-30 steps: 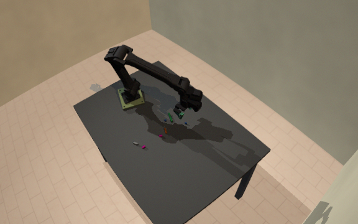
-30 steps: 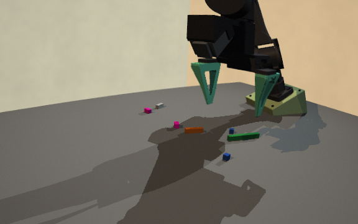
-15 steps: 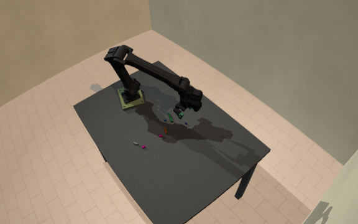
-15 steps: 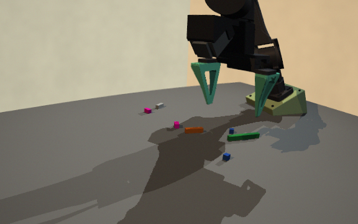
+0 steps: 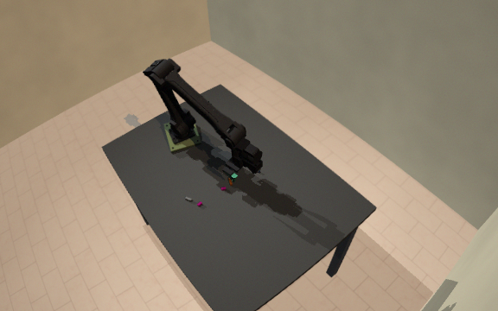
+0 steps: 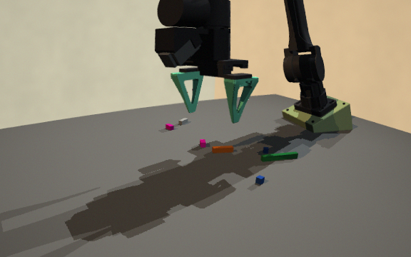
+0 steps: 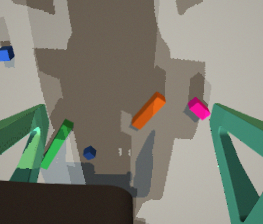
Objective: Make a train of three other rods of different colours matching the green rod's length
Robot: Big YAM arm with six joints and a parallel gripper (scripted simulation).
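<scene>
Right now the grey rod is 24 cm to the right of my hand, 8 cm below it and 4 cm behind it. Round my hand: magenta rod: 8 cm to the right, 8 cm below, 2 cm behind; orange rod: 8 cm below, 4 cm to the right, 4 cm behind; green rod: 13 cm behind, 8 cm below, 4 cm to the left.
</scene>
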